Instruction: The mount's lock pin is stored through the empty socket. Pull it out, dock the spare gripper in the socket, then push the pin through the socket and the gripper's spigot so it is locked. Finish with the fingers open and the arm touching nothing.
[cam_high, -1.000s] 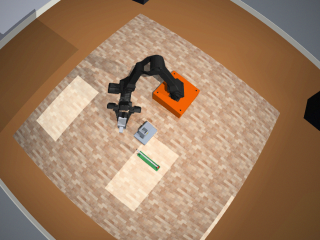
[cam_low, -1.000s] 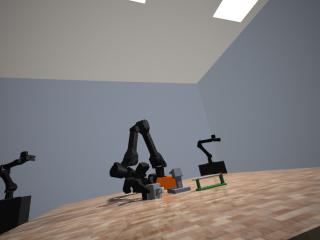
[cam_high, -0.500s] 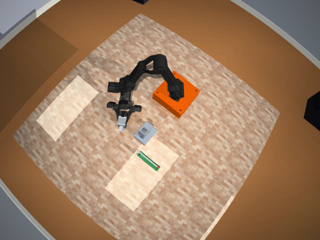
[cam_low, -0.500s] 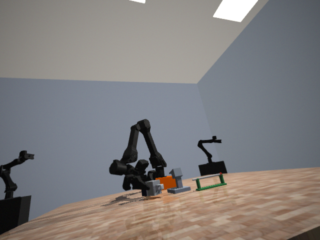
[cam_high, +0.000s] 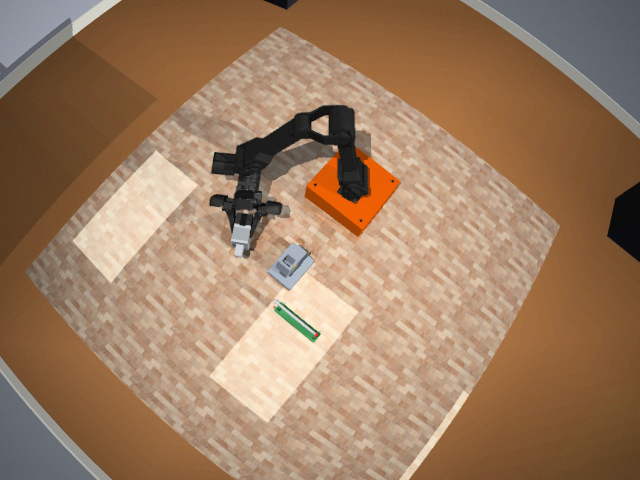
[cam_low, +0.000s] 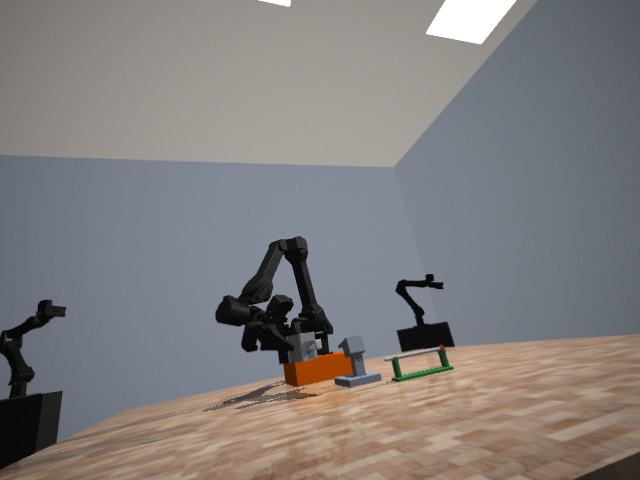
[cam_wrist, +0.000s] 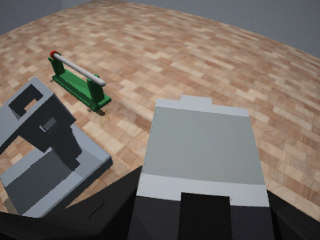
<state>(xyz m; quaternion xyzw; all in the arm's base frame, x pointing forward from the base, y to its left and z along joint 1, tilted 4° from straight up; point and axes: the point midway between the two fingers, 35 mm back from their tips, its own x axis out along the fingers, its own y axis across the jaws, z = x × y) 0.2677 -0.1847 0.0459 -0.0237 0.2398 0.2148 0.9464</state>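
Now: gripper tip 20 mm past the grey mount, 140 mm to the right of it and 50 mm above it. Round my gripper tip: spare gripper: right at my gripper tip; then green rack: 90 mm ahead, 240 mm to the left, 80 mm below.
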